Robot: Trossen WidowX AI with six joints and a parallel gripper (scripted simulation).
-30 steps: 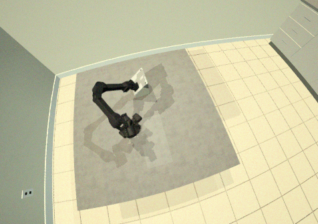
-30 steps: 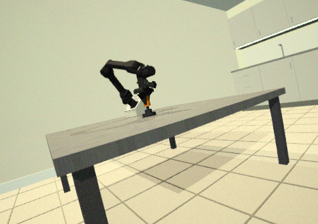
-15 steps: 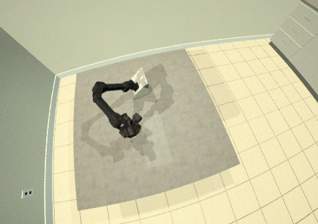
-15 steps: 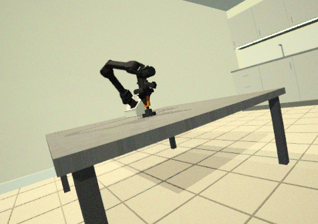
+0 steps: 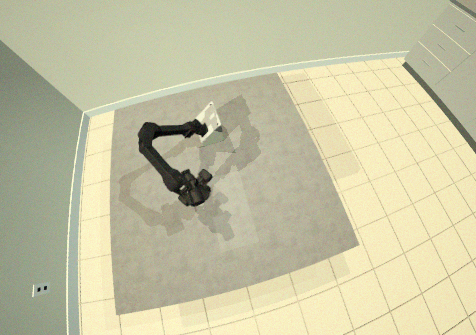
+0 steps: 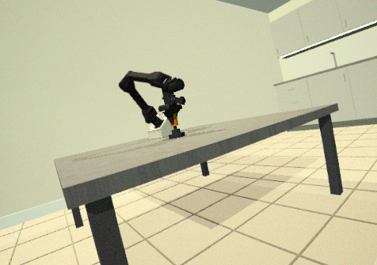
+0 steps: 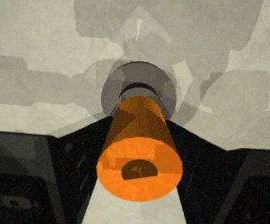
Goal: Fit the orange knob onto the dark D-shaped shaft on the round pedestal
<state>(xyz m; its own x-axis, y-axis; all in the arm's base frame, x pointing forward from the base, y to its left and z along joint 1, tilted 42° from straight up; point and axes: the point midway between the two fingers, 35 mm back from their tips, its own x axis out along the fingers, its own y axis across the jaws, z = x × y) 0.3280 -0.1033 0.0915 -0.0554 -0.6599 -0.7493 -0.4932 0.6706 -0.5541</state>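
Now: the orange knob 20 mm above my gripper tip. Round my gripper tip: round pedestal: 40 mm below.
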